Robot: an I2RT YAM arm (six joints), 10 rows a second.
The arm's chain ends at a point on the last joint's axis. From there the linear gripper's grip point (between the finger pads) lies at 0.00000 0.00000 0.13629 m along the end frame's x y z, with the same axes.
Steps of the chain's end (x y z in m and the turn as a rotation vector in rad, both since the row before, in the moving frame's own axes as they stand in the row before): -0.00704, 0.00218, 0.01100, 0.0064, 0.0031, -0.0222; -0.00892, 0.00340, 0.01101, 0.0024, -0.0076, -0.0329; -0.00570, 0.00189, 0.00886, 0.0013, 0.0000, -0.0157; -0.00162, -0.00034, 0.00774, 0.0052, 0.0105, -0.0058; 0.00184, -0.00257, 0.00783, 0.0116, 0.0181, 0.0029; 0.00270, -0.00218, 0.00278, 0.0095, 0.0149, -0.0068; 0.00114, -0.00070, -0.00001, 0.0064, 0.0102, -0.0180
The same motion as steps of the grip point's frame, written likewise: -0.00663, 0.00130, 0.01100, 0.0064, 0.0031, -0.0222; -0.00996, 0.00309, 0.01101, 0.0024, -0.0076, -0.0329; -0.00570, 0.00171, 0.00886, 0.0013, 0.0000, -0.0157; -0.00019, -0.00105, 0.00773, 0.0052, 0.0105, -0.0058; 0.00431, -0.00415, 0.00780, 0.0116, 0.0181, 0.0029; 0.00473, -0.00348, 0.00276, 0.0095, 0.0149, -0.0068; 0.00252, -0.00158, -0.00002, 0.0064, 0.0102, -0.0180
